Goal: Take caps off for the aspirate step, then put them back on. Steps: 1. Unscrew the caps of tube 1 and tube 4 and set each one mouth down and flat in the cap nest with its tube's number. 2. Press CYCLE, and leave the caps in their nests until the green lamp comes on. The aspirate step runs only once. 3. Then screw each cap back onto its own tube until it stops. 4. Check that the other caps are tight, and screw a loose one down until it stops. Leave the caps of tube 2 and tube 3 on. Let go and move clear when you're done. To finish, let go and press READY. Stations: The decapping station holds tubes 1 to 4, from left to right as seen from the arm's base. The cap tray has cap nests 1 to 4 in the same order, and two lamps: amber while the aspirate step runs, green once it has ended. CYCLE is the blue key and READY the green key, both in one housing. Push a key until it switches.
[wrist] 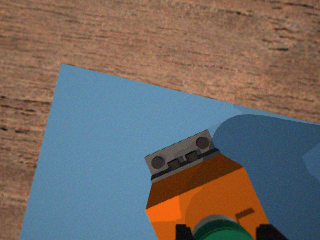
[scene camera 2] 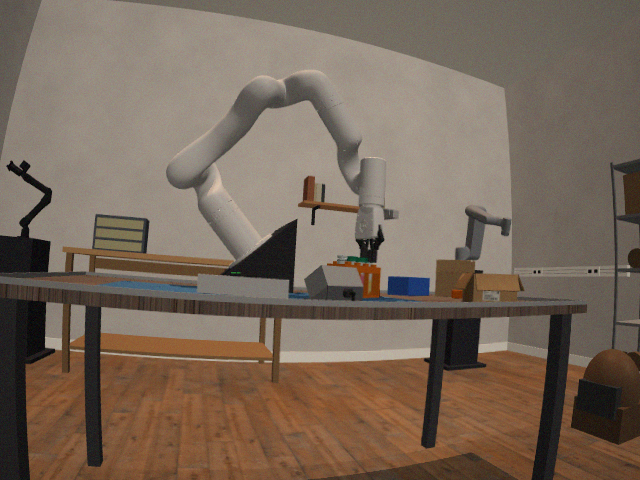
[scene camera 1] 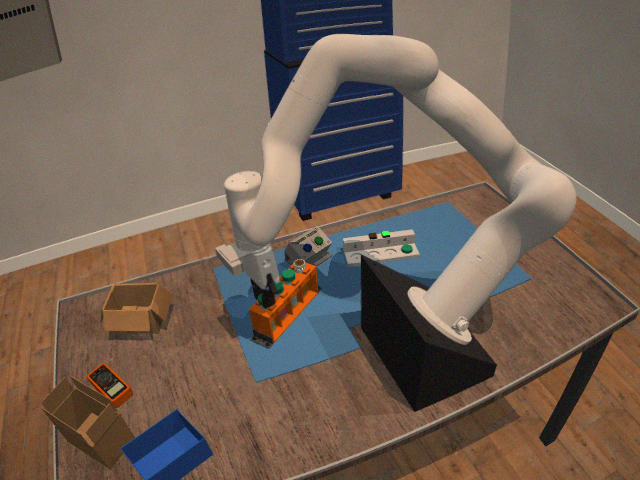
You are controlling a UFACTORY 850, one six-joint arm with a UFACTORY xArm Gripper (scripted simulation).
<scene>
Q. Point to a blue bin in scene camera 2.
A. At 412, 286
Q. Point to a blue mat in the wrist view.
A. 91, 170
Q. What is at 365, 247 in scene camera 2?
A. My gripper.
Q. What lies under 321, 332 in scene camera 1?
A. A blue mat.
</scene>
